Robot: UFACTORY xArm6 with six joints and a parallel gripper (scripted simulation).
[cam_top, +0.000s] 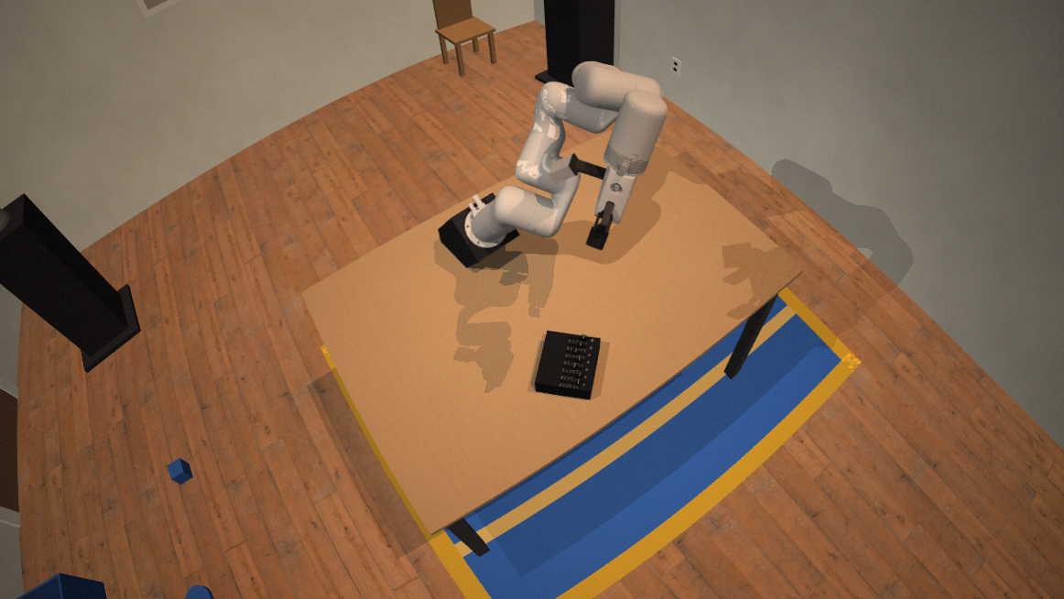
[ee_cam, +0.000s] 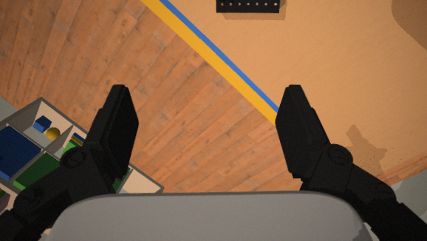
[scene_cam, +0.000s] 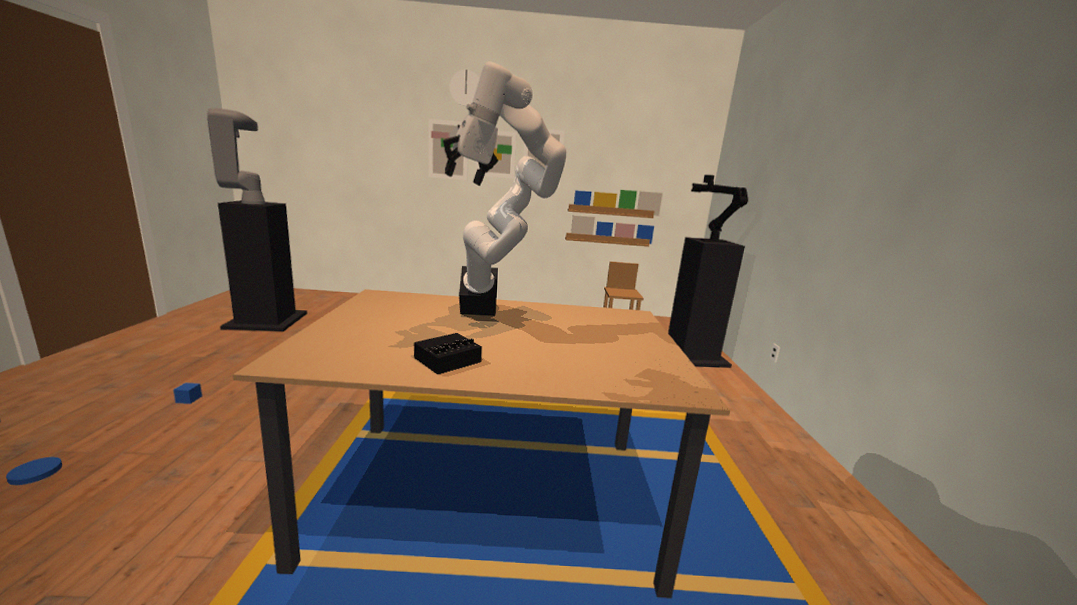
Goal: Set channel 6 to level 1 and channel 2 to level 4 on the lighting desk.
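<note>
Right now the channel 2 fader cap is 510 mm below my hand, 50 mm to the right of it and 10 mm ahead of it. The rest, counted from my hand: channel 6 fader cap 510 mm below, 60 mm behind, 10 mm to the left.
</note>
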